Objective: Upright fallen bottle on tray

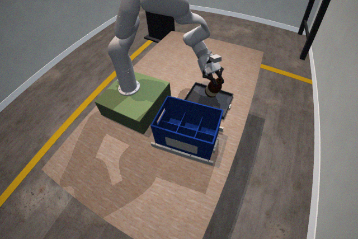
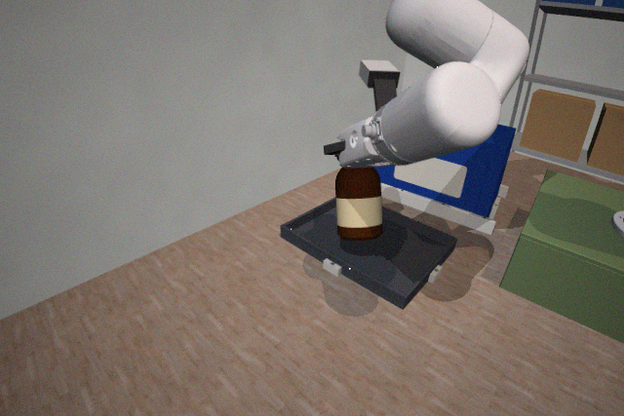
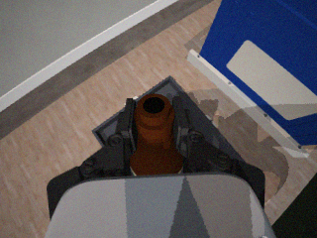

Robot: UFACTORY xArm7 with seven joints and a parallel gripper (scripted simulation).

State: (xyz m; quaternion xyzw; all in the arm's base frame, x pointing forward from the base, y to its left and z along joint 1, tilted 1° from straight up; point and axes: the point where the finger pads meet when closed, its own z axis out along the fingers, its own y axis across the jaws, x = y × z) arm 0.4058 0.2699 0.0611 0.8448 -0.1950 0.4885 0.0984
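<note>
Now: the brown bottle 20 mm behind my hand, 10 mm to the left of it and 50 mm below it. From my hand the other things lie so: dark grey tray (40 mm behind, 10 mm to the right, 150 mm below); then blue crate (10 mm ahead, 290 mm to the right, 80 mm below).
</note>
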